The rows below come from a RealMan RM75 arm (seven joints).
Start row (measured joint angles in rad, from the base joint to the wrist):
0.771, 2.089, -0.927, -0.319, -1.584, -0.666, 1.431
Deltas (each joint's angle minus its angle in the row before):
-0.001, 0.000, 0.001, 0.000, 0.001, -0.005, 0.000
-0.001, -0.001, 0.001, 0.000, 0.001, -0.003, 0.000
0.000, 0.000, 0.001, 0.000, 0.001, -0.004, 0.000
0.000, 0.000, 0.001, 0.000, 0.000, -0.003, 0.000
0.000, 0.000, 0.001, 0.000, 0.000, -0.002, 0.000
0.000, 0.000, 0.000, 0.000, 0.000, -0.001, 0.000
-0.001, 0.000, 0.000, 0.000, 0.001, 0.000, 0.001
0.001, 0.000, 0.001, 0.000, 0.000, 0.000, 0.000
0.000, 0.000, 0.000, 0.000, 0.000, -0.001, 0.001
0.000, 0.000, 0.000, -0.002, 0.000, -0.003, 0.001
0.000, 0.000, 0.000, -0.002, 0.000, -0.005, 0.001
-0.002, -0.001, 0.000, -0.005, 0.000, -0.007, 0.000
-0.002, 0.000, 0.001, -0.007, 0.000, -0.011, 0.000
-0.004, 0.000, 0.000, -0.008, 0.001, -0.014, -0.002
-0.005, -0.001, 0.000, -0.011, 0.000, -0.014, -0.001
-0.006, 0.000, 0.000, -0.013, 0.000, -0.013, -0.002
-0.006, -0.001, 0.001, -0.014, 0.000, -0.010, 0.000
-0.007, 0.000, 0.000, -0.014, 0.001, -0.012, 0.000
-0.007, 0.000, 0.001, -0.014, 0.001, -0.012, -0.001
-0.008, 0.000, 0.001, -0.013, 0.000, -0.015, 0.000
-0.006, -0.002, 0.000, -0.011, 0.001, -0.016, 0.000
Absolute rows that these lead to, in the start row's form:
0.770, 2.089, -0.926, -0.319, -1.583, -0.671, 1.431
0.769, 2.088, -0.925, -0.319, -1.582, -0.674, 1.431
0.769, 2.088, -0.924, -0.319, -1.581, -0.678, 1.431
0.769, 2.088, -0.923, -0.319, -1.581, -0.681, 1.431
0.769, 2.088, -0.922, -0.319, -1.581, -0.683, 1.431
0.769, 2.088, -0.922, -0.319, -1.581, -0.684, 1.431
0.768, 2.088, -0.922, -0.319, -1.580, -0.684, 1.432
0.769, 2.088, -0.921, -0.319, -1.580, -0.684, 1.432
0.769, 2.088, -0.921, -0.319, -1.580, -0.685, 1.433
0.769, 2.088, -0.921, -0.321, -1.580, -0.688, 1.434
0.769, 2.088, -0.921, -0.323, -1.580, -0.693, 1.435
0.767, 2.087, -0.921, -0.328, -1.580, -0.700, 1.435
0.765, 2.087, -0.920, -0.335, -1.580, -0.711, 1.435
0.761, 2.087, -0.920, -0.343, -1.579, -0.725, 1.433
0.756, 2.086, -0.920, -0.354, -1.579, -0.739, 1.432
0.750, 2.086, -0.920, -0.367, -1.579, -0.752, 1.430
0.744, 2.085, -0.919, -0.381, -1.579, -0.762, 1.430
0.737, 2.085, -0.919, -0.395, -1.578, -0.774, 1.430
0.730, 2.085, -0.918, -0.409, -1.577, -0.786, 1.429
0.722, 2.085, -0.917, -0.422, -1.577, -0.801, 1.429
0.716, 2.083, -0.917, -0.433, -1.576, -0.817, 1.429

